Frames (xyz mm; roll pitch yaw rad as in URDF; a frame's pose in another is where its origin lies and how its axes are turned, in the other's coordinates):
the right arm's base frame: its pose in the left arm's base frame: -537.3 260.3 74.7 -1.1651 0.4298 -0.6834
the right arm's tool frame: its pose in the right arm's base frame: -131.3 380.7 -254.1 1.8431 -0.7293 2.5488
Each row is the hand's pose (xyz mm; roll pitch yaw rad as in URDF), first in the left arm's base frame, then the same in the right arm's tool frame.
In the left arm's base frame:
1: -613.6 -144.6 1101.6 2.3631 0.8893 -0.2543
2: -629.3 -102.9 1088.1 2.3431 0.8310 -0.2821
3: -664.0 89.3 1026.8 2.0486 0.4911 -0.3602
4: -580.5 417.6 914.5 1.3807 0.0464 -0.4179
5: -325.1 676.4 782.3 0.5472 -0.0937 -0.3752
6: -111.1 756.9 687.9 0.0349 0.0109 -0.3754
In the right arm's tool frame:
1: -319.2 348.1 -1419.9 -1.0543 -0.9215 2.0201
2: -280.2 330.1 -1401.9 -1.0559 -0.8605 2.0235
3: -99.9 284.7 -1316.4 -1.2885 -0.5155 2.0030
4: 209.3 348.7 -1150.1 -1.9327 -0.0682 1.9760
5: 449.6 584.1 -959.0 -2.7650 0.0626 1.9101
6: 518.5 786.8 -834.9 3.0060 -0.0404 1.9281

